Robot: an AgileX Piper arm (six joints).
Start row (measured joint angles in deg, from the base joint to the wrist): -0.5, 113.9, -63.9, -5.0, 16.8, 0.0
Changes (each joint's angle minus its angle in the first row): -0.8, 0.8, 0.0, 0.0, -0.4, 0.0; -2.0, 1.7, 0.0, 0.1, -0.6, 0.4; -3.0, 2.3, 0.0, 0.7, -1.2, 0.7; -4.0, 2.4, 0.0, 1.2, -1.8, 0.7; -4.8, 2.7, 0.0, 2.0, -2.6, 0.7; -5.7, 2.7, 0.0, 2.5, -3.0, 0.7; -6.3, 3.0, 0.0, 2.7, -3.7, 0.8; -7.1, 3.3, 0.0, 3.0, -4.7, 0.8; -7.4, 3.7, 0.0, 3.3, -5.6, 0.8; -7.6, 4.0, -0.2, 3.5, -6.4, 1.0; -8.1, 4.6, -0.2, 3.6, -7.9, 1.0; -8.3, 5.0, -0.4, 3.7, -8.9, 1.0; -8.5, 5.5, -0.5, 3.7, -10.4, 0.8; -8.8, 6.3, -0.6, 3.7, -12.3, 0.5; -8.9, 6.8, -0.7, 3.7, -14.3, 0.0; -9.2, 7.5, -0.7, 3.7, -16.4, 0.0
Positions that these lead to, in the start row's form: -1.3, 114.7, -63.9, -5.0, 16.4, 0.0; -2.5, 115.6, -63.9, -4.9, 16.2, 0.4; -3.5, 116.2, -63.9, -4.3, 15.6, 0.7; -4.5, 116.3, -63.9, -3.8, 15.0, 0.7; -5.3, 116.6, -63.9, -3.0, 14.2, 0.7; -6.2, 116.6, -63.9, -2.5, 13.8, 0.7; -6.8, 116.9, -63.9, -2.3, 13.1, 0.8; -7.6, 117.2, -63.9, -2.0, 12.1, 0.8; -7.9, 117.6, -63.9, -1.7, 11.2, 0.8; -8.1, 117.9, -64.1, -1.5, 10.4, 1.0; -8.6, 118.5, -64.1, -1.4, 8.9, 1.0; -8.8, 118.9, -64.3, -1.3, 7.9, 1.0; -9.0, 119.4, -64.4, -1.3, 6.4, 0.8; -9.3, 120.2, -64.5, -1.3, 4.5, 0.5; -9.4, 120.7, -64.6, -1.3, 2.5, 0.0; -9.7, 121.4, -64.6, -1.3, 0.4, 0.0
